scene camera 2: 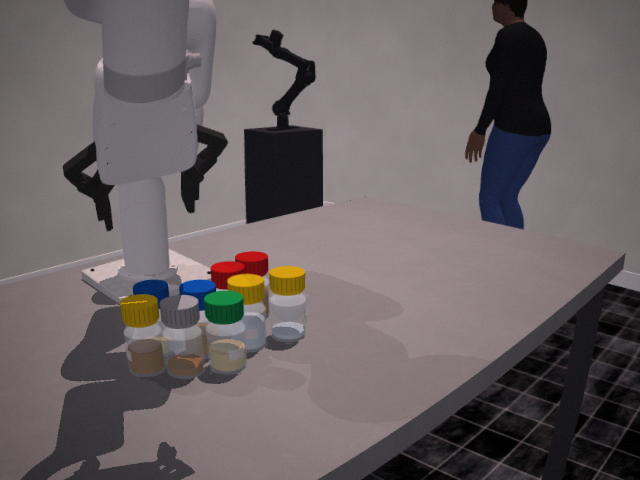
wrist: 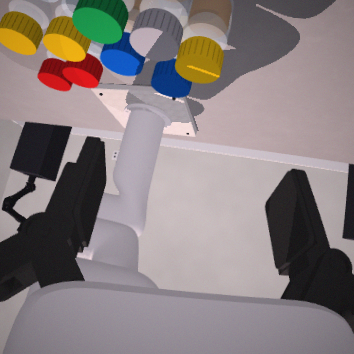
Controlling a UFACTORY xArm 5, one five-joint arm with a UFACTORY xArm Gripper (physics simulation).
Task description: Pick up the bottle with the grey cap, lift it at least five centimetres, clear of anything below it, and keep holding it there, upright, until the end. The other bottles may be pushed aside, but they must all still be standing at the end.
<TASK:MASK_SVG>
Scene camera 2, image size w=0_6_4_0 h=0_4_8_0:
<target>my gripper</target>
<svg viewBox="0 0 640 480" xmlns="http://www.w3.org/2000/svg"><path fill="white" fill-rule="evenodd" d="M188 73L187 80L179 91L165 99L148 103L131 103L118 100L107 93L104 87L104 80L97 84L93 105L93 143L63 165L63 172L65 178L76 186L79 192L93 199L96 205L98 221L104 220L107 231L113 229L108 194L115 185L181 172L182 200L187 212L195 212L195 200L199 200L199 184L203 181L204 174L216 164L217 157L223 152L228 141L223 133L197 125L193 88ZM97 163L98 170L93 177L82 173L92 163ZM206 144L207 148L203 149L197 155L197 142Z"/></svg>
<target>green-capped bottle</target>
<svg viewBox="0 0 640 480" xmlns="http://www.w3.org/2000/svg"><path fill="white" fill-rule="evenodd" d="M212 292L204 297L205 317L209 321L206 326L209 367L218 374L237 374L248 367L246 327L241 320L244 316L243 295L234 291Z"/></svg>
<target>grey-capped bottle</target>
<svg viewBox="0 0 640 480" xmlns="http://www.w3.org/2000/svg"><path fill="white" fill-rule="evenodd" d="M169 296L160 301L161 320L165 325L162 334L167 372L170 376L177 379L199 377L205 372L202 330L197 324L200 319L198 299L190 295Z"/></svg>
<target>yellow-capped bottle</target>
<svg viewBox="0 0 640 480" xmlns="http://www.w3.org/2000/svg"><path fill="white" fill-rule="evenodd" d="M276 267L269 271L270 290L273 292L270 298L271 337L280 342L297 342L306 337L306 298L303 294L305 289L305 270L294 266Z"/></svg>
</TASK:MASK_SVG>
